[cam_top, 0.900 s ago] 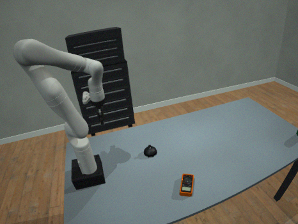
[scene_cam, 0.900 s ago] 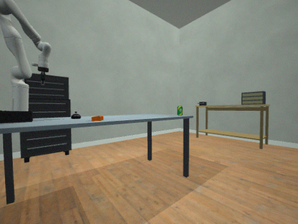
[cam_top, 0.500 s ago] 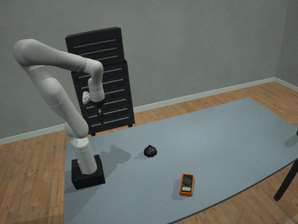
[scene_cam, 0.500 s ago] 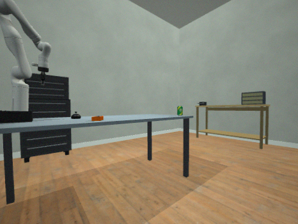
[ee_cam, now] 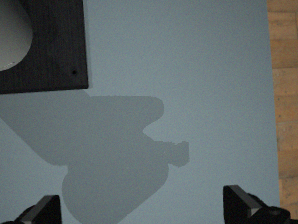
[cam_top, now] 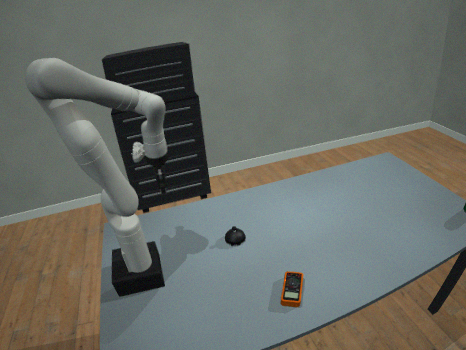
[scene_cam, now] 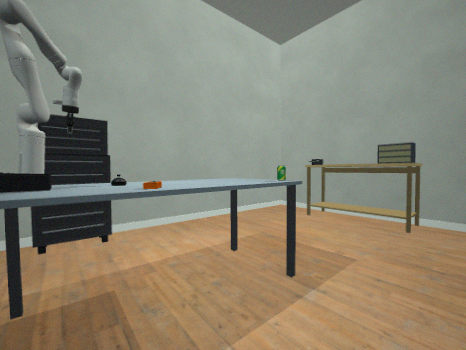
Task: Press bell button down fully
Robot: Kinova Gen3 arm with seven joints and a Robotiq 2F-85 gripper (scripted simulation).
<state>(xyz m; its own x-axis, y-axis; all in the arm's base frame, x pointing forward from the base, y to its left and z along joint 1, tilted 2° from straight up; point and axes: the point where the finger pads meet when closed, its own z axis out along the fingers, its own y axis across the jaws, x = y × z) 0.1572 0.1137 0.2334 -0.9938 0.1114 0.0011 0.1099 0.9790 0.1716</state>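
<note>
Now: the round button 230 mm ahead of my hand, 80 mm to the right of it and 250 mm below it. Also, from my hand: black dome bell: 230 mm ahead, 80 mm to the right, 270 mm below.
</note>
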